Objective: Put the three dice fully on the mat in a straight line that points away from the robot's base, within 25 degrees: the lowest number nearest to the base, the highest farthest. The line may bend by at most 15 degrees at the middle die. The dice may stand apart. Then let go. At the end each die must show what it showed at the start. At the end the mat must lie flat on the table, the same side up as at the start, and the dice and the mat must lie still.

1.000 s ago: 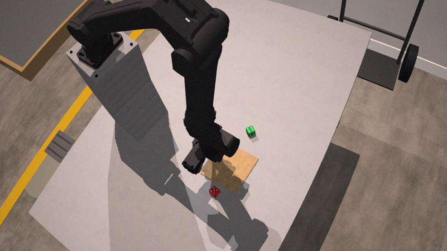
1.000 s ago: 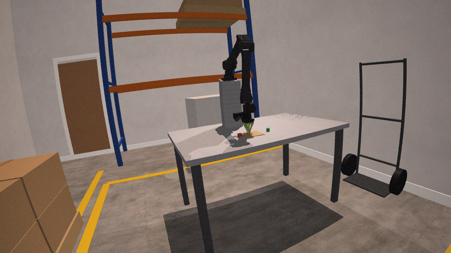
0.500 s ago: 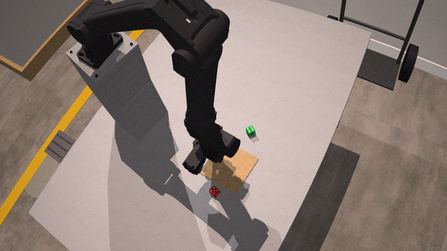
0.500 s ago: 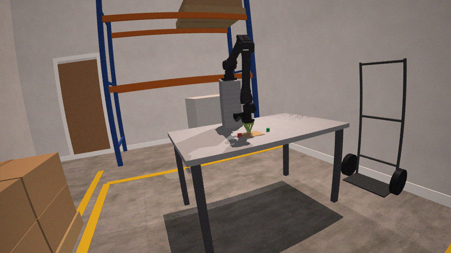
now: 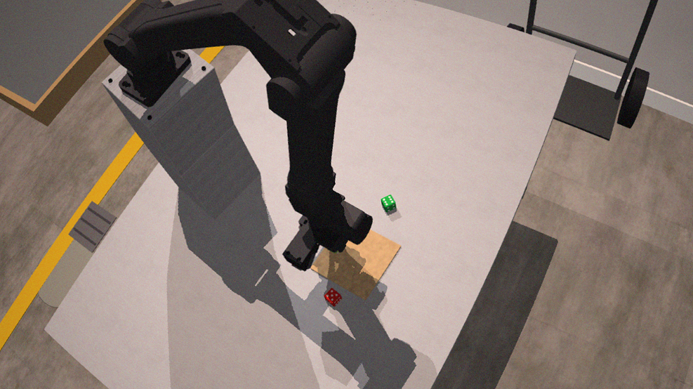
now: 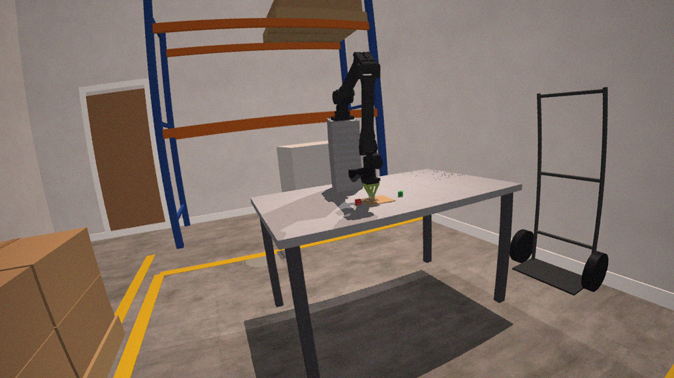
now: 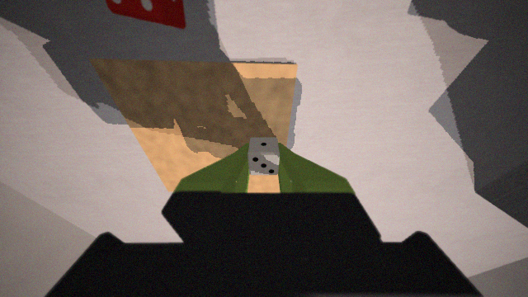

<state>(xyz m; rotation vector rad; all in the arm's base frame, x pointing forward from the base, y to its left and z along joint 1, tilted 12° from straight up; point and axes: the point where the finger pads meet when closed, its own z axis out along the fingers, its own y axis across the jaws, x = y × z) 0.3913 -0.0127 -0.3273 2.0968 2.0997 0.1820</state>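
My gripper is now right at the white die. From my hand the other things lie so: red die: 6 cm ahead, 10 cm to the right; green die: 5 cm ahead, 14 cm to the left; tan mat: 5 cm ahead, 2 cm below.
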